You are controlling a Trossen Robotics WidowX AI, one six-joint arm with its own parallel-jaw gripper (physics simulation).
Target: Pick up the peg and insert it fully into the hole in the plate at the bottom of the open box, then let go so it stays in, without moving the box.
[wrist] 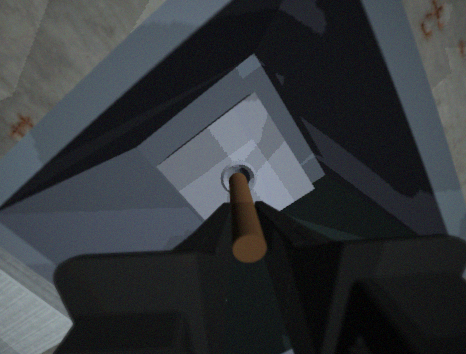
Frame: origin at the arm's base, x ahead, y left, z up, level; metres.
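Seen in the pictures: gripper, between the fingertips: point(242, 209).
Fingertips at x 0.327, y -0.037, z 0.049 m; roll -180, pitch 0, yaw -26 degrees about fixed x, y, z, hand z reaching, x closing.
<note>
Offsets run from my fingertips to a thing's middle. Level surfaces: height alone.
An orange-brown round peg @(dx +0.000, dy +0.000, dz -0.006 m) point(245, 220) is held between the dark fingertips of my gripper point(242, 209), which is shut on it. The peg's near end faces the camera, and its far end overlaps the hole point(244, 173) in the view. The hole has a round rim and sits in the pale square plate @(dx +0.002, dy +0.002, dz -0.069 m) point(200, 155) at the bottom of the open blue-grey box @(dx +0.002, dy +0.002, dz -0.034 m) point(80, 105). Part of the hole is hidden behind the peg, and I cannot tell whether the tip is inside it or above it. The fingers hide the near part of the plate and box.
The box's sloping walls surround the plate on the visible sides, with a dark shaded wall point(345, 85) at the upper right. A stone-like surface with rusty marks @(dz -0.103 m) point(55, 45) lies outside the box. A light grey, striped object point(30, 310) is at the lower left.
</note>
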